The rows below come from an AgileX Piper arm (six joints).
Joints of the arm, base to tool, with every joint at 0 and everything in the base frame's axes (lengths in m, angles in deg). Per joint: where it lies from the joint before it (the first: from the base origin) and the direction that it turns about. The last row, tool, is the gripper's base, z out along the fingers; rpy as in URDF.
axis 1: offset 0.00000 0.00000 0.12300 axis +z
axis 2: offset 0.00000 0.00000 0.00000 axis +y
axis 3: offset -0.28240 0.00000 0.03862 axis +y
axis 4: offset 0.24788 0.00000 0.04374 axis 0.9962 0 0.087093
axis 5: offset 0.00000 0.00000 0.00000 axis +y
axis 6: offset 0.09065 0.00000 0.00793 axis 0.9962 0 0.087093
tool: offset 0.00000 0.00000 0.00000 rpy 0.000 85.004 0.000
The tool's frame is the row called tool.
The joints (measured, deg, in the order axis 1, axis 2, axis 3, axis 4, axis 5, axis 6), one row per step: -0.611, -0.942, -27.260, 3.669, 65.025, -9.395; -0.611, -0.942, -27.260, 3.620, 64.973, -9.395; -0.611, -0.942, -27.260, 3.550, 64.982, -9.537; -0.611, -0.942, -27.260, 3.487, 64.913, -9.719; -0.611, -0.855, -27.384, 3.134, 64.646, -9.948; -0.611, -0.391, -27.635, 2.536, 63.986, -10.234; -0.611, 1.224, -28.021, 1.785, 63.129, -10.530; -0.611, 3.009, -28.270, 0.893, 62.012, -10.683; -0.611, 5.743, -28.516, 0.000, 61.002, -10.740; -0.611, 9.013, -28.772, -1.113, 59.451, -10.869; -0.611, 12.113, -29.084, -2.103, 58.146, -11.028
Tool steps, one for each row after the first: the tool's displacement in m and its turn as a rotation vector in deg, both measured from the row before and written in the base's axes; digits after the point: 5 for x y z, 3 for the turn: 0.00005, -0.00007, 0.00007, -0.040, -0.051, -0.030; -0.00001, -0.00010, -0.00002, -0.179, 0.003, 0.037; 0.00006, -0.00009, 0.00009, -0.206, -0.077, 0.057; 0.00021, -0.00052, 0.00094, -0.485, -0.310, -0.087; 0.00125, -0.00089, 0.00213, -0.732, -0.451, -0.206; 0.00413, -0.00113, 0.00312, -0.866, 0.372, -0.277; 0.00515, -0.00133, 0.00270, -0.877, 0.425, -0.402; 0.00771, -0.00133, 0.00225, -0.809, 1.486, -0.409; 0.00981, -0.00163, 0.00247, -1.096, 1.476, -0.407; 0.00928, -0.00141, 0.00198, -1.037, 1.498, -0.267
